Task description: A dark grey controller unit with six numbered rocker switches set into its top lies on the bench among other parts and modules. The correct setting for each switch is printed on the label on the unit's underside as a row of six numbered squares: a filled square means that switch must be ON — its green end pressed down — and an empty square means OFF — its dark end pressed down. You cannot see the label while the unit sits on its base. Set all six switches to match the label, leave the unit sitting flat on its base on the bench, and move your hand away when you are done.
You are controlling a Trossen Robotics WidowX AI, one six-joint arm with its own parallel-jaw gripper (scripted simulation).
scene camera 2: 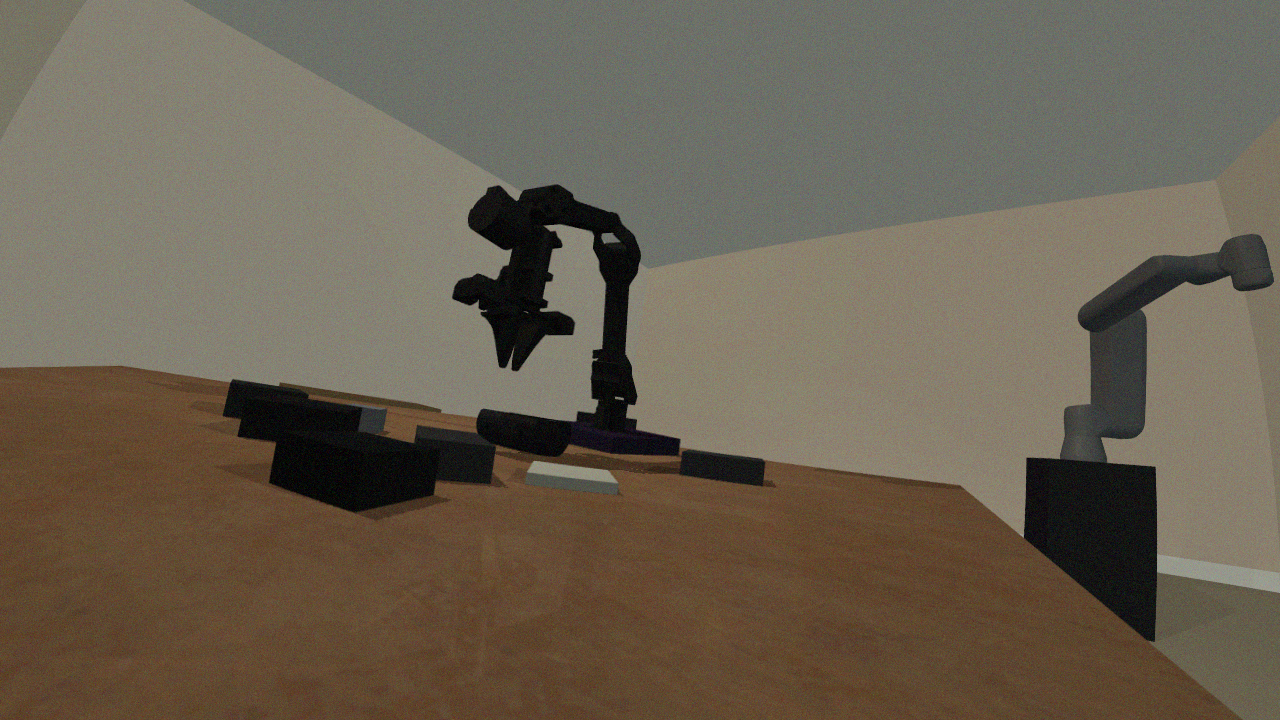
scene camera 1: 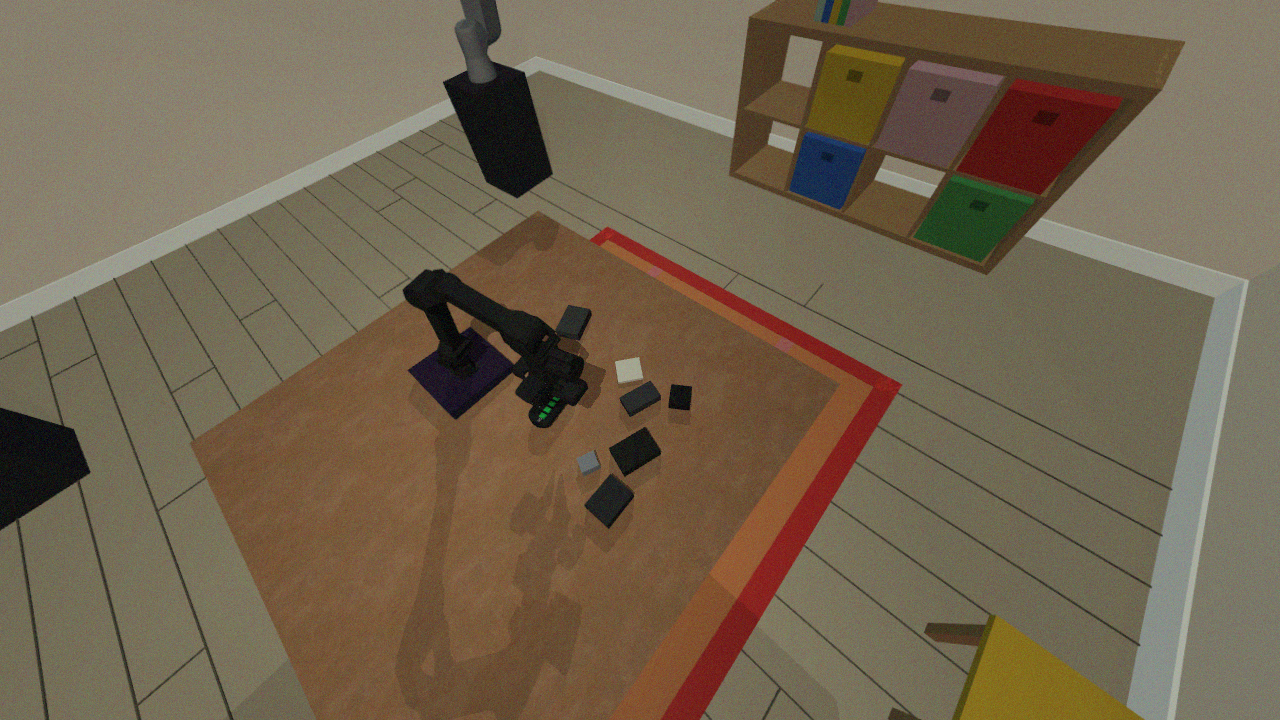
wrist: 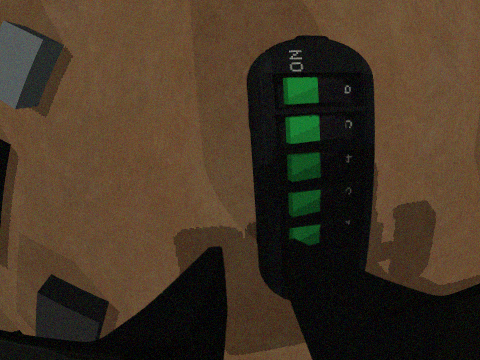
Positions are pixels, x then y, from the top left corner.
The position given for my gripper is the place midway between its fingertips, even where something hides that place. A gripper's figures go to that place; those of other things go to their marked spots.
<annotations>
My gripper (scene camera 2: 508, 369) is 54 cm from the lens. A white flat block (scene camera 2: 550, 475) is 31 cm from the lens. A black cube (scene camera 2: 356, 471): 20 cm from the lens. The marked spots on the black cube and the white flat block are 15 cm apart.
</annotations>
